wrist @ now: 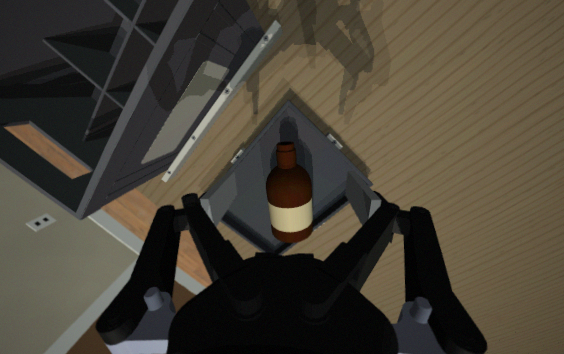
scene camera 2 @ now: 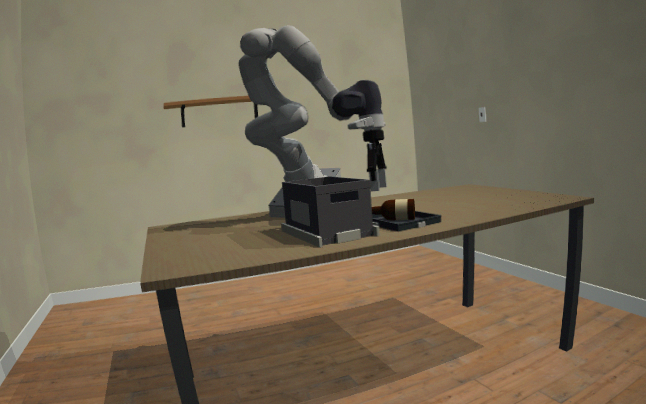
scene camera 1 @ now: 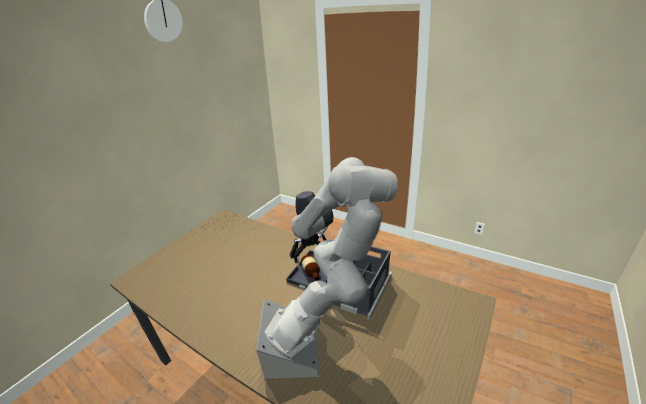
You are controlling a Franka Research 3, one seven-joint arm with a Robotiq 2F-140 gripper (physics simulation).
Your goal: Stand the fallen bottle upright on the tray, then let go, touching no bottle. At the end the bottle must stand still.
Scene:
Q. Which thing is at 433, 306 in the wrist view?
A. My gripper.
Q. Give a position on a brown bottle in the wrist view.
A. At 289, 188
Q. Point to a brown bottle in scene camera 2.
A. At 400, 209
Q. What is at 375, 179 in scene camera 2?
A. My gripper.

